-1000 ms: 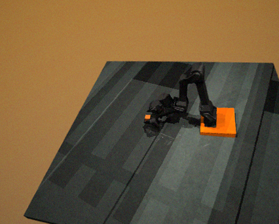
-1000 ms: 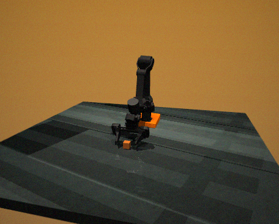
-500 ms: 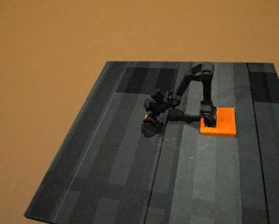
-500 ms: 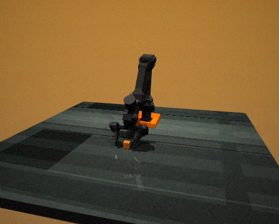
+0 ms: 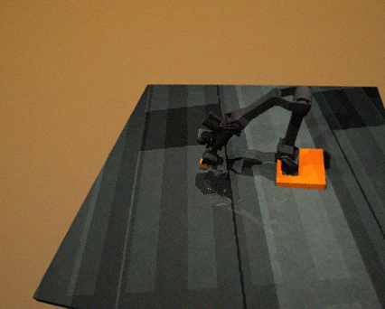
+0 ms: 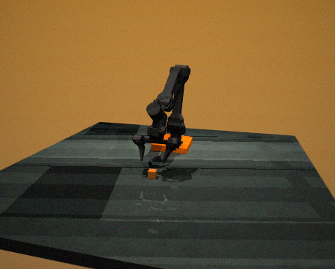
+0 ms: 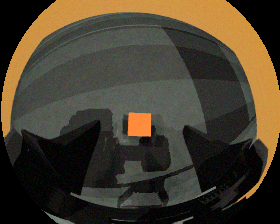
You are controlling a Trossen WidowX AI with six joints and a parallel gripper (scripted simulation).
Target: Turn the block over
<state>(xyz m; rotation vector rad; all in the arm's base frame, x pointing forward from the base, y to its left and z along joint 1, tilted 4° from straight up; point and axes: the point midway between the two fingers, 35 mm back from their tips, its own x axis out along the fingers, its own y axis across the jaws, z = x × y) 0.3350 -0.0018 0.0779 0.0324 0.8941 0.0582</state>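
My gripper tip is 5 cm above the small orange block.
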